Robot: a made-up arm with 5 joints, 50 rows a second.
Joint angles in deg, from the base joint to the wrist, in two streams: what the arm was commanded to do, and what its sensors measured. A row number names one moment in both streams.
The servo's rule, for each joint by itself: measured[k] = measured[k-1] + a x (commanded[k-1-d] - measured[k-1]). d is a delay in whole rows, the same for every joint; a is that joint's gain. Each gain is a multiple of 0.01, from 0.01 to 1. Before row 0 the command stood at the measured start. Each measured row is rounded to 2 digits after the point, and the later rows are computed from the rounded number. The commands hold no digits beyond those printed.
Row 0, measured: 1.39, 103.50, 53.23, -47.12, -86.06
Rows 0 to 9, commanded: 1.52, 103.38, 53.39, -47.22, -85.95; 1.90, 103.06, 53.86, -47.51, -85.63; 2.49, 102.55, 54.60, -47.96, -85.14; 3.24, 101.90, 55.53, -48.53, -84.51; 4.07, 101.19, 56.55, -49.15, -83.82; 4.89, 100.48, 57.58, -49.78, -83.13; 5.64, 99.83, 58.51, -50.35, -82.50; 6.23, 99.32, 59.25, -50.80, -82.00; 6.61, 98.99, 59.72, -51.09, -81.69; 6.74, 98.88, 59.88, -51.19, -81.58
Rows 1 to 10, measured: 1.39, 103.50, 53.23, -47.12, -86.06; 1.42, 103.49, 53.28, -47.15, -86.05; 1.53, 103.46, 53.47, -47.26, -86.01; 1.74, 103.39, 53.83, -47.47, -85.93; 2.07, 103.27, 54.37, -47.79, -85.80; 2.51, 103.10, 55.07, -48.20, -85.62; 3.03, 102.89, 55.87, -48.67, -85.40; 3.60, 102.65, 56.71, -49.17, -85.14; 4.18, 102.38, 57.52, -49.66, -84.86; 4.71, 102.11, 58.22, -50.09, -84.57
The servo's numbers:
d 1
a 0.22 0.08 0.32 0.30 0.09

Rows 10 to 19, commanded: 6.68, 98.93, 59.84, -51.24, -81.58; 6.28, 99.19, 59.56, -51.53, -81.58; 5.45, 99.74, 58.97, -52.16, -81.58; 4.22, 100.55, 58.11, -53.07, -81.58; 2.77, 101.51, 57.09, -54.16, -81.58; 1.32, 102.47, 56.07, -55.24, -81.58; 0.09, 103.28, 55.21, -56.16, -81.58; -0.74, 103.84, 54.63, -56.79, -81.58; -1.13, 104.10, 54.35, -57.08, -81.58; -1.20, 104.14, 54.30, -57.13, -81.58
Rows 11 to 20, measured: 5.16, 101.85, 58.75, -50.42, -84.30; 5.49, 101.62, 59.10, -50.67, -84.06; 5.66, 101.43, 59.25, -50.93, -83.84; 5.61, 101.29, 59.16, -51.30, -83.64; 5.30, 101.23, 58.82, -51.83, -83.45; 4.74, 101.25, 58.27, -52.53, -83.28; 3.99, 101.35, 57.57, -53.34, -83.13; 3.13, 101.50, 56.81, -54.19, -82.99; 2.28, 101.69, 56.11, -54.97, -82.86; 1.53, 101.88, 55.55, -55.60, -82.74
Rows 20 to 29, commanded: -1.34, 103.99, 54.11, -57.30, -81.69; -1.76, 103.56, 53.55, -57.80, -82.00; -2.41, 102.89, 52.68, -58.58, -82.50; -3.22, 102.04, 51.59, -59.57, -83.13; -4.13, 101.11, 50.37, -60.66, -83.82; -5.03, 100.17, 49.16, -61.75, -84.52; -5.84, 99.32, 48.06, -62.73, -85.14; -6.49, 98.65, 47.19, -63.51, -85.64; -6.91, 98.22, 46.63, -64.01, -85.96; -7.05, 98.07, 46.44, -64.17, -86.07
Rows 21 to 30, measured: 0.93, 102.06, 55.15, -56.06, -82.64; 0.43, 102.21, 54.82, -56.43, -82.55; -0.05, 102.32, 54.41, -56.84, -82.50; -0.57, 102.37, 53.86, -57.36, -82.50; -1.15, 102.34, 53.13, -58.02, -82.56; -1.81, 102.24, 52.25, -58.81, -82.67; -2.52, 102.07, 51.26, -59.69, -82.84; -3.25, 101.85, 50.24, -60.60, -83.05; -3.96, 101.59, 49.26, -61.47, -83.28; -4.61, 101.32, 48.42, -62.23, -83.52
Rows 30 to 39, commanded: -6.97, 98.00, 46.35, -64.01, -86.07; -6.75, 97.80, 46.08, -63.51, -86.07; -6.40, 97.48, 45.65, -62.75, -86.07; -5.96, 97.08, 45.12, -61.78, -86.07; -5.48, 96.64, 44.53, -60.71, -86.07; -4.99, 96.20, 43.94, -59.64, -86.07; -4.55, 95.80, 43.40, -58.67, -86.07; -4.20, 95.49, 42.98, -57.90, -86.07; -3.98, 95.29, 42.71, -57.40, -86.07; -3.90, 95.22, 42.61, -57.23, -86.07
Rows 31 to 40, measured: -5.15, 101.06, 47.79, -62.81, -83.75; -5.55, 100.82, 47.33, -63.17, -83.96; -5.81, 100.58, 46.93, -63.27, -84.15; -5.94, 100.33, 46.52, -63.11, -84.32; -5.94, 100.07, 46.07, -62.71, -84.48; -5.84, 99.80, 45.58, -62.11, -84.62; -5.65, 99.51, 45.06, -61.37, -84.75; -5.41, 99.21, 44.53, -60.56, -84.87; -5.14, 98.91, 44.03, -59.76, -84.98; -4.88, 98.62, 43.61, -59.05, -85.08
